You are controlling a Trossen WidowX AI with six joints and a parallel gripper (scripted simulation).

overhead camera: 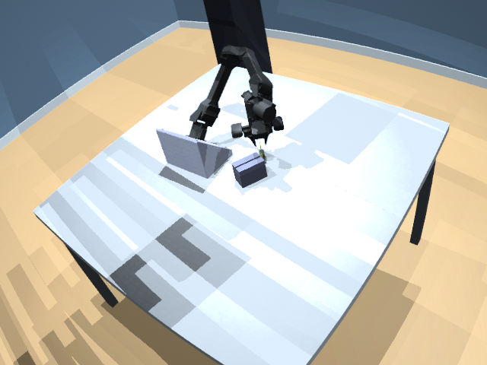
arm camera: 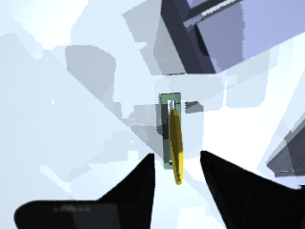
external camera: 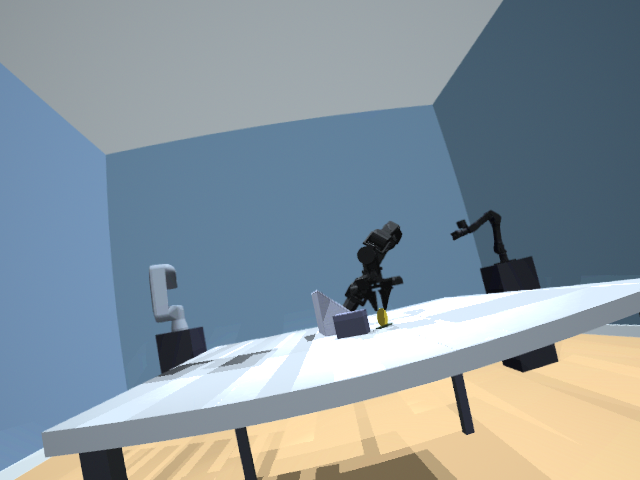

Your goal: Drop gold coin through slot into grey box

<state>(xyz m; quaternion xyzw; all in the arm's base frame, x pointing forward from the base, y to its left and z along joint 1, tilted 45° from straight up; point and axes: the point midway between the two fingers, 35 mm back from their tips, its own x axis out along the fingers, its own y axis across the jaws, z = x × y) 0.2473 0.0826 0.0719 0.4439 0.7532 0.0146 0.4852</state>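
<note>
Right now the gold coin is 3 cm below my gripper tip.
</note>
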